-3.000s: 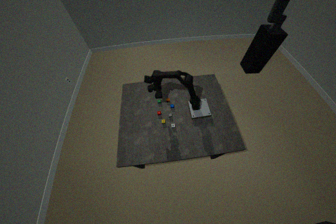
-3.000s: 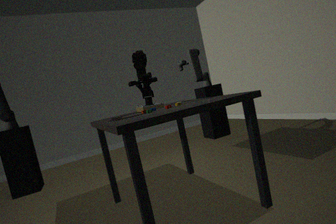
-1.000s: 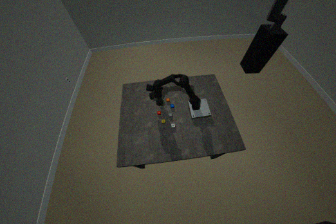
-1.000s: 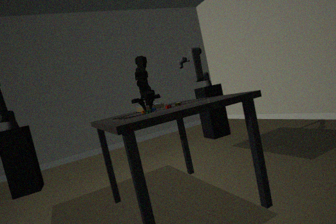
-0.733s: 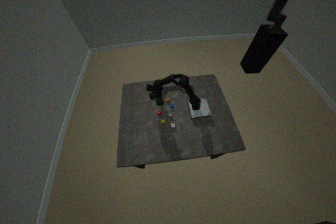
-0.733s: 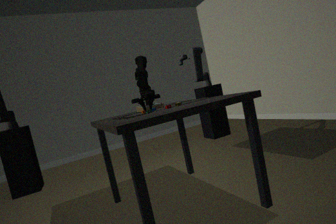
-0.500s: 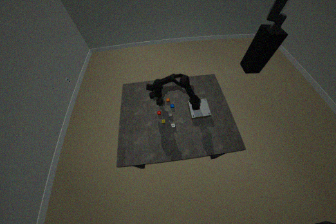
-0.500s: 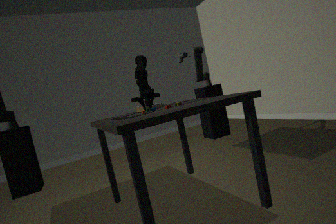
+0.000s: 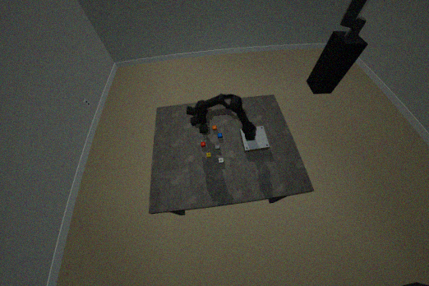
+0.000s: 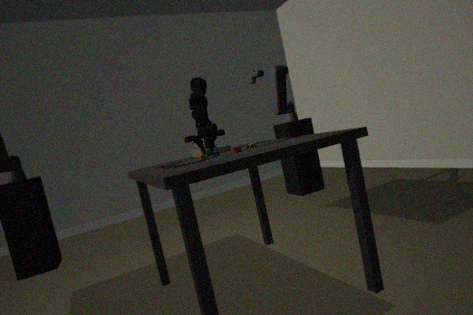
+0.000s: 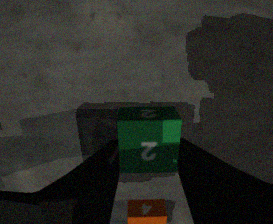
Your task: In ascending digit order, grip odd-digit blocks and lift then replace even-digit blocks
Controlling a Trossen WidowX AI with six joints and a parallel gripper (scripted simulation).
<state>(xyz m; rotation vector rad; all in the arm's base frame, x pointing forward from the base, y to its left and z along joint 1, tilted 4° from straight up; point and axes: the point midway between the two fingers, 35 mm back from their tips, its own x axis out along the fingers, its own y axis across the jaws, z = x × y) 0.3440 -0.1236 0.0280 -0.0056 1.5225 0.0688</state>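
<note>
My gripper tip is right at the green block. From my gripper tip the other things lie so: red block 1 cm ahead, 14 cm to the left, 1 cm below; orange block 9 cm behind, 1 cm to the right, 1 cm below; blue block 12 cm behind, 7 cm to the left, 1 cm below.
</note>
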